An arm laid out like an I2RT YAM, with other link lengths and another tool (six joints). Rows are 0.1 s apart.
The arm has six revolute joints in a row. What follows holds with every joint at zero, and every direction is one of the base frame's. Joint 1 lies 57.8 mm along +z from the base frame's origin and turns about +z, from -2.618 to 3.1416 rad. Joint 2 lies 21 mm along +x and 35.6 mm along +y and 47.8 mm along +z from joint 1 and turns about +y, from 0 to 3.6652 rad. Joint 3 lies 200.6 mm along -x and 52.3 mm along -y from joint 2 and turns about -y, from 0 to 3.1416 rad. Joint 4 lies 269.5 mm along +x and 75.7 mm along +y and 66 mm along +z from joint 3 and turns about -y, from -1.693 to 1.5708 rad. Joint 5 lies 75.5 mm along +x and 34.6 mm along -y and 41.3 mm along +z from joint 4 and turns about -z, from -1.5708 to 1.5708 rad. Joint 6 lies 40.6 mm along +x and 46.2 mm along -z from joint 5 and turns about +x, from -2.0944 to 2.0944 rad. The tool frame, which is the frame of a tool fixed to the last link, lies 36 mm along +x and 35 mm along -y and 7 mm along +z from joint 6; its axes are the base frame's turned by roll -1.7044, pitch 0.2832 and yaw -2.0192 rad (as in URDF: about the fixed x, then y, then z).
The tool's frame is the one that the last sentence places.
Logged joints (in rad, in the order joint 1, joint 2, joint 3, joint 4, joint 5, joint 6), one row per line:
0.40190, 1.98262, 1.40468, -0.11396, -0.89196, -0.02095
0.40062, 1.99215, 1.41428, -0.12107, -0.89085, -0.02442
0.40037, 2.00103, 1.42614, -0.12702, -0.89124, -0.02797
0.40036, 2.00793, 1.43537, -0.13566, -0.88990, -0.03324
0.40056, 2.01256, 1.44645, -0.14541, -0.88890, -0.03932
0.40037, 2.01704, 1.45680, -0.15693, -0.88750, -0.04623
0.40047, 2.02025, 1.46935, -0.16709, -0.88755, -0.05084
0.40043, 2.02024, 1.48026, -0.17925, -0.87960, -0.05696
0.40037, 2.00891, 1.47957, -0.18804, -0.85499, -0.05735
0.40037, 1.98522, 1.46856, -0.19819, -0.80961, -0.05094
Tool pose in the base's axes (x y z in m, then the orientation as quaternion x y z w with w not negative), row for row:
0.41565, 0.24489, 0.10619, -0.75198, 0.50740, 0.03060, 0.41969
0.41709, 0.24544, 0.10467, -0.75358, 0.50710, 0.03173, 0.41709
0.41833, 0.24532, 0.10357, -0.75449, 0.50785, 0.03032, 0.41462
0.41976, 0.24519, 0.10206, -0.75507, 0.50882, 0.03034, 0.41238
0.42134, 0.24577, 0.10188, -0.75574, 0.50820, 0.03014, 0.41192
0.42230, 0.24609, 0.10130, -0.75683, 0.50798, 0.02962, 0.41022
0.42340, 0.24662, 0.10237, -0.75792, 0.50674, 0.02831, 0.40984
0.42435, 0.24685, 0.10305, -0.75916, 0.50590, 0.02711, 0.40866
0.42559, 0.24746, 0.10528, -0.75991, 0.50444, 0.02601, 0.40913
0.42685, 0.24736, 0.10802, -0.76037, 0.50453, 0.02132, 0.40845
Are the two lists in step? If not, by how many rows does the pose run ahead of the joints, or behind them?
The pose runs 2 rows behind the joints: the pose in row i belongs to the joints in row i - 2.
